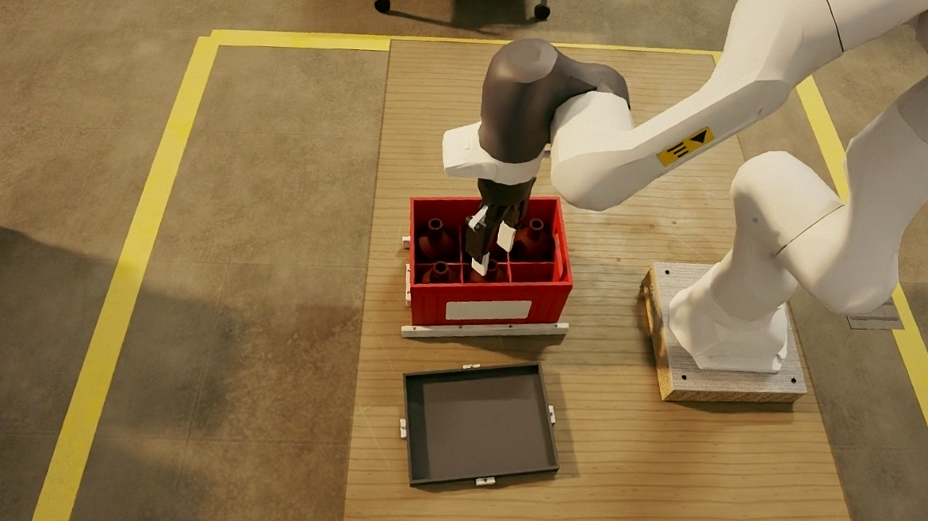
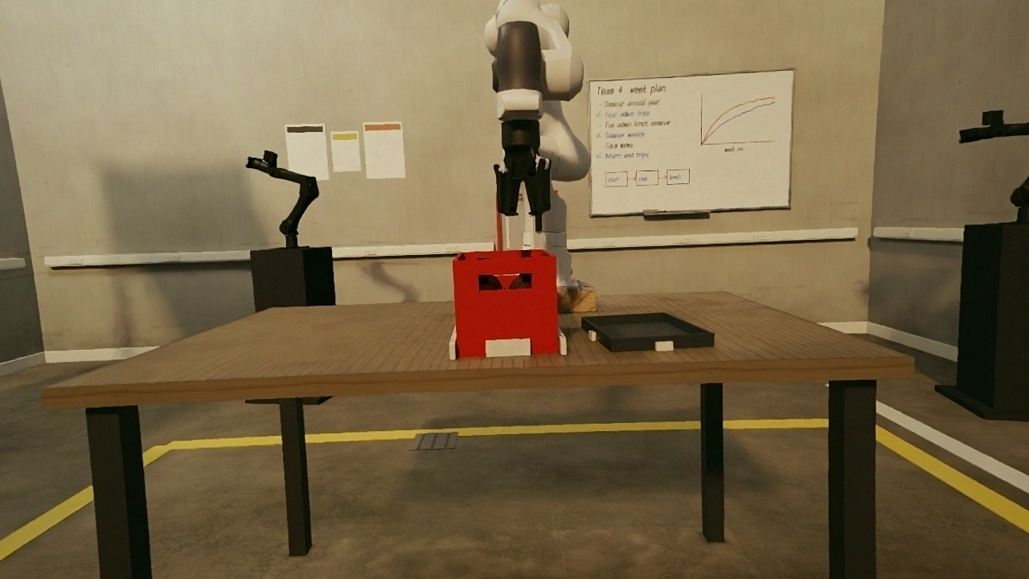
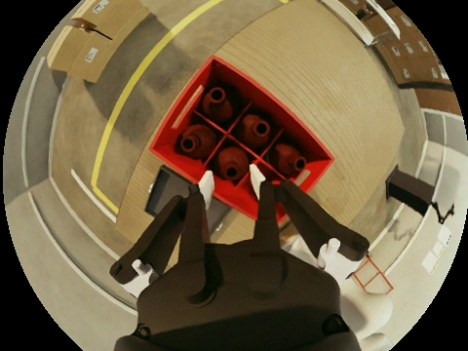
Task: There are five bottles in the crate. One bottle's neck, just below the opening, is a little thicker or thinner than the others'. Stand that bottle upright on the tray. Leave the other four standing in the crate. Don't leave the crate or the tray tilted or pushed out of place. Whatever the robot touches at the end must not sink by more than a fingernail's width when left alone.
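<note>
Right now the glass bottle is 13 cm below my hand. From my hand the other things lie so: crate: 1 cm ahead, 4 cm to the right, 13 cm below; then dark tray: 3 cm behind, 23 cm to the left, 20 cm below.
</note>
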